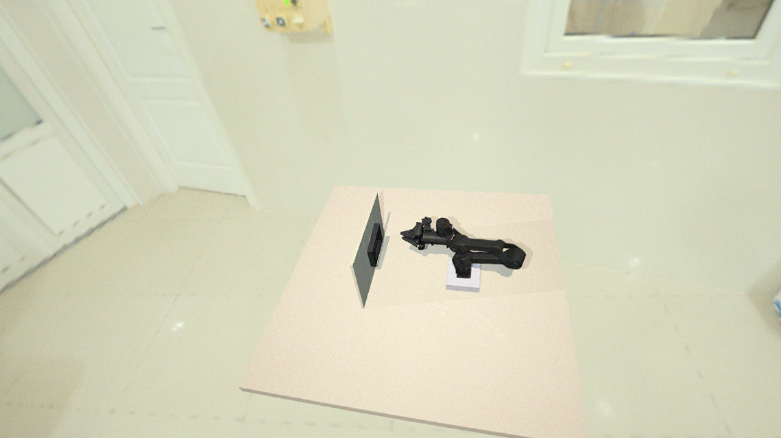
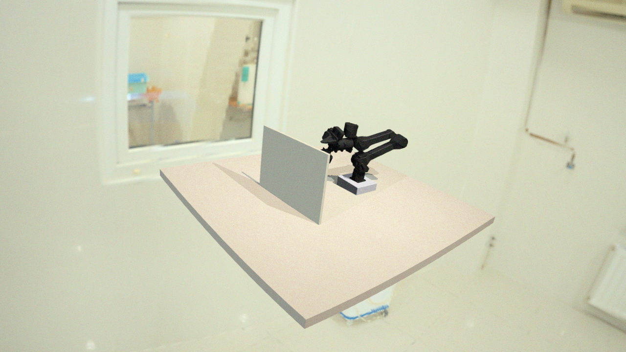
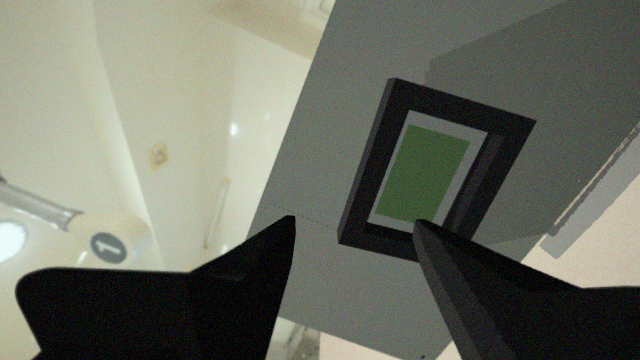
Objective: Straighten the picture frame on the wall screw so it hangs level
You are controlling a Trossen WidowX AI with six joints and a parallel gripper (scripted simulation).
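Right now the picture frame is 140 mm ahead of my gripper tip, 80 mm below it and 10 mm to the right of it. Also, from my gripper tip: wall panel: 150 mm ahead, 90 mm below.
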